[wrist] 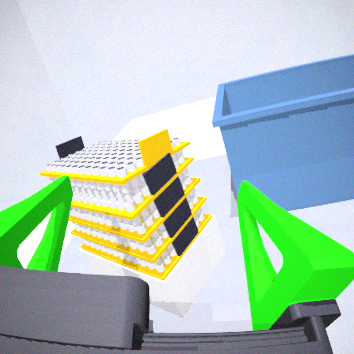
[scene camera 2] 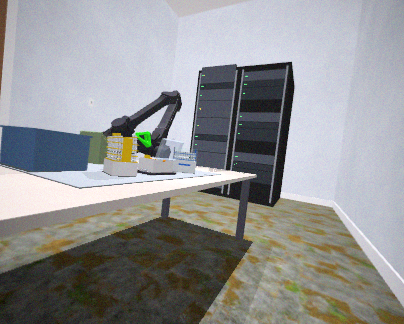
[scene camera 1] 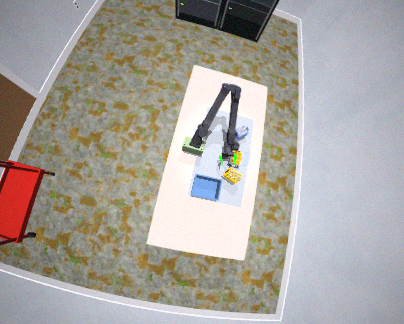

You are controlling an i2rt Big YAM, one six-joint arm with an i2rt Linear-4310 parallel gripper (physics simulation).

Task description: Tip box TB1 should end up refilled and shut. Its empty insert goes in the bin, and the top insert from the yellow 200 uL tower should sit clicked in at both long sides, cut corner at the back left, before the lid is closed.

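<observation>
My gripper is open with nothing between its fingers, raised above the mat. The yellow tower stands upright on a pale base, with several stacked inserts, and shows beyond and between the fingers in the wrist view. A white tip box with yellow parts stands beside it, partly under the gripper; its clear lid appears raised. Its label is unreadable, and its inside is too small to judge. The blue bin stands left of the tower in the first scene view.
A box with blue racks stands beyond the white box. A green block stands near the arm's lower end at the table's left edge. The grey-blue mat lies on the table.
</observation>
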